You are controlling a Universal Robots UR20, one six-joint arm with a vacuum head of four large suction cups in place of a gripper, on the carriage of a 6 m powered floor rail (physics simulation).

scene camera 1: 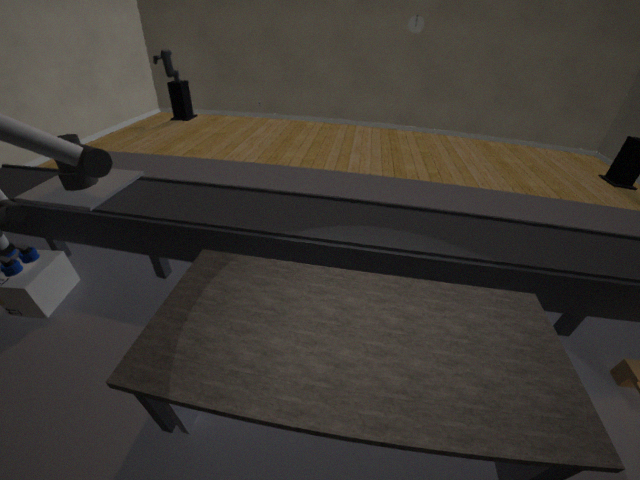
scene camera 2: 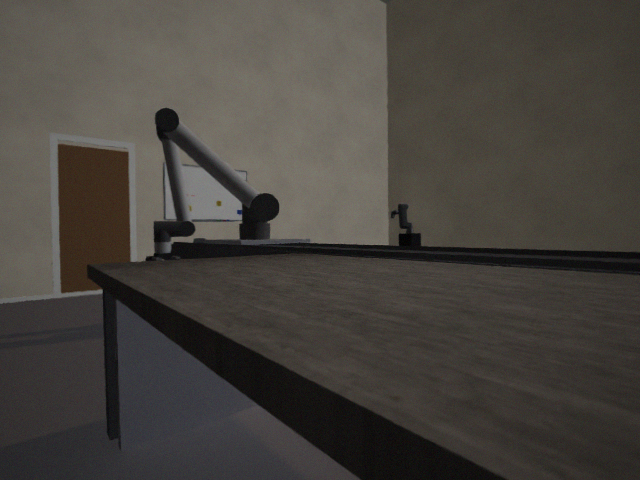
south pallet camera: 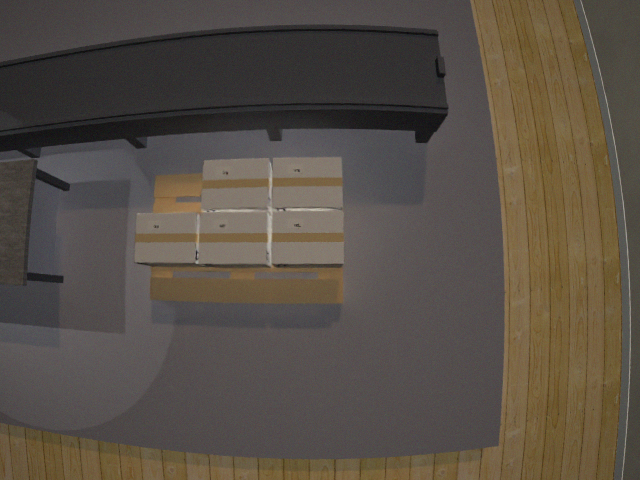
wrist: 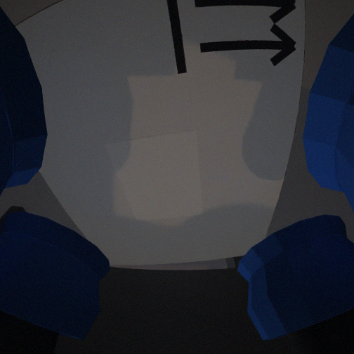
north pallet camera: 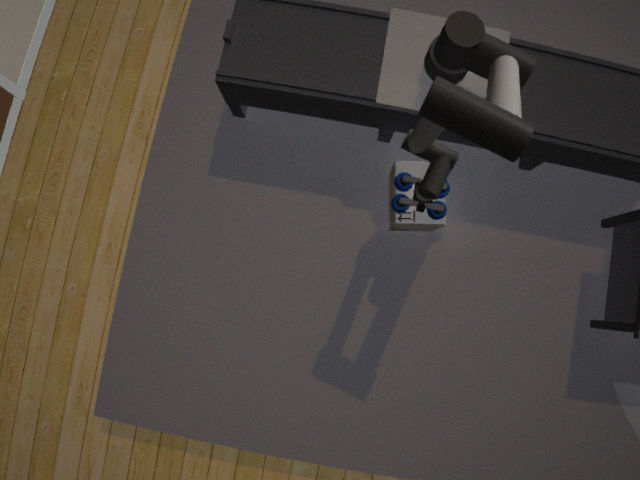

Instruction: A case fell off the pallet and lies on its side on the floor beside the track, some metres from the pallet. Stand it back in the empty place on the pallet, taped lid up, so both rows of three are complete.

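Pixels of known places: arm's base, origin of its link: (scene camera 1: 81, 183) (scene camera 2: 255, 239) (north pallet camera: 445, 65).
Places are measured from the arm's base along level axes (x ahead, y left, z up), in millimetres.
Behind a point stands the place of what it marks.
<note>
The fallen white case (scene camera 1: 56, 276) @[y 153, x 610, z -394 mm] (north pallet camera: 410, 166) @[y -69, x 525, z -287 mm] (wrist: 165, 110) lies on its side on the floor beside the track, its printed arrows pointing sideways. My vacuum head (scene camera 1: 14, 259) (scene camera 2: 162, 257) (north pallet camera: 420, 196) @[y -3, x 718, z -202 mm] (wrist: 176, 192) hangs cups down over the case's upper face, very close. In the wrist view the face looks slightly below the blue cups, so I read the head as open, holding nothing; contact is hard to judge. The wooden pallet (south pallet camera: 245, 290) @[y 4475, x 1275, z -425 mm] bears cases with taped lids up: a row of three (south pallet camera: 235, 252) @[y 4468, x 1079, z -129 mm] and a row of two (south pallet camera: 236, 197) @[y 4465, x 781, z -130 mm] nearer the track. The empty place is that row's table-side end.
The dark floor track (scene camera 1: 310, 204) (north pallet camera: 310, 56) (south pallet camera: 289, 72) runs past the case and the pallet; my carriage plate (north pallet camera: 405, 56) @[y -228, x -5, z 0 mm] is on it. A table (scene camera 1: 361, 351) @[y 2207, x 976, z -40 mm] (scene camera 2: 336, 310) @[y 2297, x 1157, z -40 mm] (south pallet camera: 12, 227) @[y 2979, x 940, z -40 mm] stands between case and pallet, beside the track. Black pedestals (scene camera 1: 180, 100) (scene camera 1: 624, 162) stand beyond the track.
</note>
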